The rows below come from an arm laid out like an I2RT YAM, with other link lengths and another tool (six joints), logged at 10 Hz.
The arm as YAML. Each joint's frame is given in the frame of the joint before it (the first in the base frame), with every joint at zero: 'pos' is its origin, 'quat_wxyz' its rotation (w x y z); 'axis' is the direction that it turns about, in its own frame. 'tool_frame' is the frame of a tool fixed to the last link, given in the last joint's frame.
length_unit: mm
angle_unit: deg
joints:
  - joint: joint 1
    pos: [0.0, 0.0, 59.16]
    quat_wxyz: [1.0, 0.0, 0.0, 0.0]
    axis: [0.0, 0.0, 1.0]
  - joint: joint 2
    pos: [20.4, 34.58, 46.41]
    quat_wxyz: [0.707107, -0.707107, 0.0, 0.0]
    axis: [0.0, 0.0, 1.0]
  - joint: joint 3
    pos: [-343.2, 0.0, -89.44]
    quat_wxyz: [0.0, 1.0, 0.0, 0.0]
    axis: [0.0, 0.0, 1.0]
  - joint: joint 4
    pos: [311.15, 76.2, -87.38]
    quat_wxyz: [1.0, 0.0, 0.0, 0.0]
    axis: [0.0, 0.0, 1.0]
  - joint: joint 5
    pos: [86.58, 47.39, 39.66]
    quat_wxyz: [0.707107, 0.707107, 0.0, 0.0]
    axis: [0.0, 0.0, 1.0]
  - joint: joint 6
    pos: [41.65, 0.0, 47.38]
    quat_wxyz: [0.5, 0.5, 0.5, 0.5]
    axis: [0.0, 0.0, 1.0]
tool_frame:
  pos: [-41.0, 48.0, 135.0]
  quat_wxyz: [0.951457, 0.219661, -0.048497, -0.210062]
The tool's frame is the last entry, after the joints.
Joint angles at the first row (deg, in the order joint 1, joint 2, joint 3, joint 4, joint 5, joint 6):
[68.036, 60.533, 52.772, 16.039, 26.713, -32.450]
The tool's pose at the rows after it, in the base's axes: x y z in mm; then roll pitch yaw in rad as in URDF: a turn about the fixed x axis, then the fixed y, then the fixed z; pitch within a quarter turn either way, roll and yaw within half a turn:
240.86 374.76 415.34 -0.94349 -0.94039 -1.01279
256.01 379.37 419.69 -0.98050 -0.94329 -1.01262
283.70 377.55 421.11 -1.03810 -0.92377 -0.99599
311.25 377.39 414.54 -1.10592 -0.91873 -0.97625
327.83 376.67 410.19 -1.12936 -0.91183 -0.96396
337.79 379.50 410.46 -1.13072 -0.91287 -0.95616
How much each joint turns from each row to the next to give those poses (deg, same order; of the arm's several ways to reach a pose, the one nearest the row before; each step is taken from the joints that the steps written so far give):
[-0.281, 2.914, 3.450, -2.221, 0.855, -0.004]
[-1.578, 2.534, 3.251, -2.130, 0.186, 0.636]
[-4.413, 2.608, 3.370, -2.931, -2.565, 2.422]
[-3.623, 3.158, 2.816, -2.248, -1.619, 1.487]
[-2.484, 1.628, 0.996, -0.254, -2.123, 0.733]
[-1.322, 1.343, 1.034, 0.264, -1.708, -0.058]

